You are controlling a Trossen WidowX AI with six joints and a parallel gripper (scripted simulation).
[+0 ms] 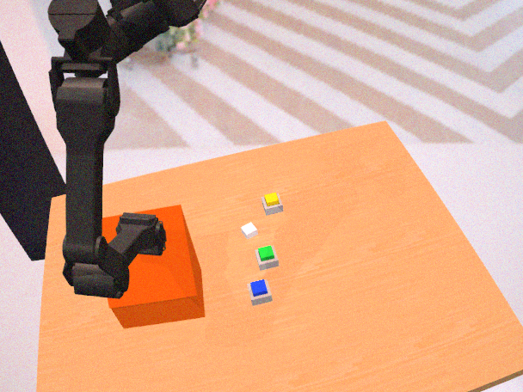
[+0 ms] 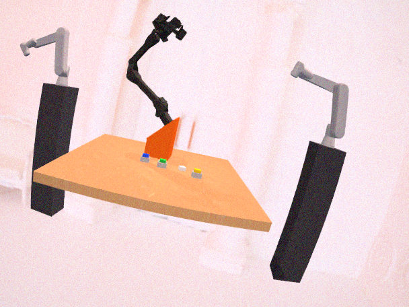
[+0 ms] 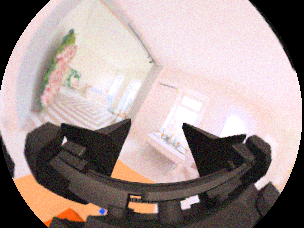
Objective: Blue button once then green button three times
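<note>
The blue button lies 71 cm below my gripper tip and 1 cm behind it. Also, from my gripper tip: green button: 71 cm below, 10 cm to the left, 1 cm ahead; then yellow button: 71 cm below, 28 cm to the left, 5 cm ahead; then small white block: 74 cm below, 20 cm to the left, 2 cm behind.
</note>
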